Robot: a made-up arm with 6 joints.
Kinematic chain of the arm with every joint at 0, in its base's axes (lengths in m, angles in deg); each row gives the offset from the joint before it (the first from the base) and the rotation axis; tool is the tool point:
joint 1: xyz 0 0 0.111 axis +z
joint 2: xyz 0 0.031 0 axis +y
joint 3: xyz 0 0 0.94 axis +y
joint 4: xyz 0 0 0.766 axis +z
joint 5: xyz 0 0 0 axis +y
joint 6: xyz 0 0 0.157 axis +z
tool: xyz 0 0 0
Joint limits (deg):
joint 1: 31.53..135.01
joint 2: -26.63..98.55
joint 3: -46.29..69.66
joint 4: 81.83..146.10
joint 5: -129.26..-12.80
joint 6: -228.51..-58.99
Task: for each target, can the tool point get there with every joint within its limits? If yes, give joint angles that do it. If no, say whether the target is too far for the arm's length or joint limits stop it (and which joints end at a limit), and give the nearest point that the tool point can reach.
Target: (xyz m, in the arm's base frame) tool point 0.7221 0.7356 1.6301
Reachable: yes | joints 46.51 40.34 -15.99 137.85 -27.46 -114.40
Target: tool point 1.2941 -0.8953 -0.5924
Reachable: no: joint limits stop it (at a limit: joint 1, joint 2, joint 3) | nearest point 0.9485 0.4435 -0.7597 | short by 1.393 m
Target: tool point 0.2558 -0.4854 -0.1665
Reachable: no: joint limits stop it (at a limit: joint 1, joint 2, joint 3, joint 4) | nearest point 0.8426 0.4705 -0.7092 | short by 1.246 m
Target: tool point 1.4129 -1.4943 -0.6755
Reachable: no: too far | nearest point 0.9463 0.4419 -0.7711 | short by 1.994 m
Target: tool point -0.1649 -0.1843 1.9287
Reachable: yes | joints 40.87 -13.20 8.19 127.69 -30.18 -130.69
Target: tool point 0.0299 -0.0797 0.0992
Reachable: no: joint limits stop it (at a limit: joint 1, joint 2, joint 3, joint 4, joint 5) | nearest point 0.8435 0.4743 -0.7019 | short by 1.269 m
